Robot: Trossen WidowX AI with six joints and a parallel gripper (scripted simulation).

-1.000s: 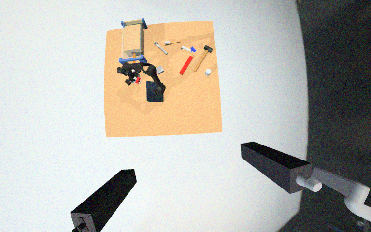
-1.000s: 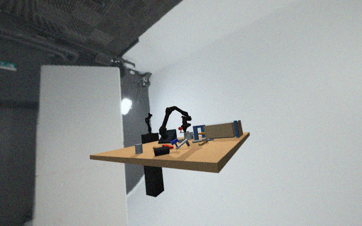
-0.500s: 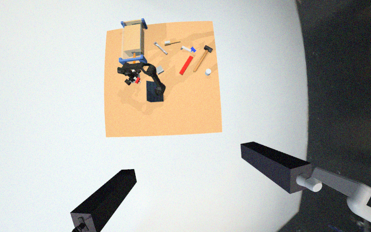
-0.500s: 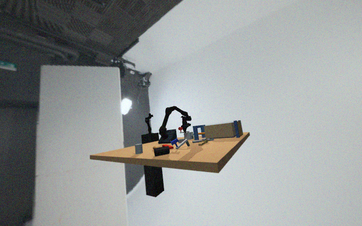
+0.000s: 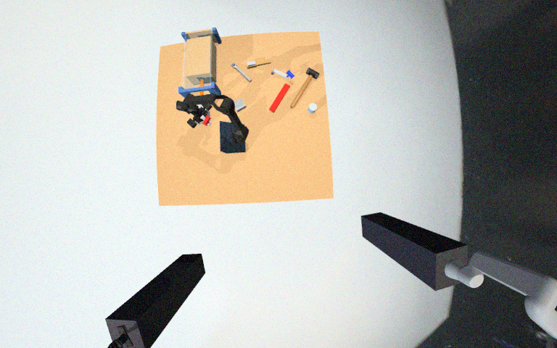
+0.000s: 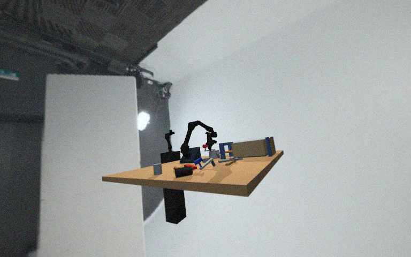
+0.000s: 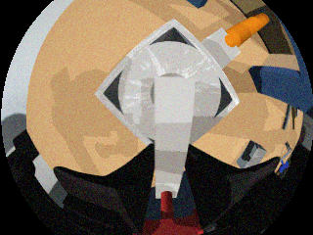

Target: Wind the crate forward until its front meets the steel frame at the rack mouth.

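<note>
My gripper tip is 1 cm past the winch handle, 1 cm to the left of it and 2 cm below it. Also, from my gripper tip: winch (2 cm ahead, 2 cm to the left, 6 cm below); then red knob (4 cm behind, 4 cm to the right, 5 cm above); then blue steel frame (19 cm ahead, 2 cm to the left, 2 cm above).
</note>
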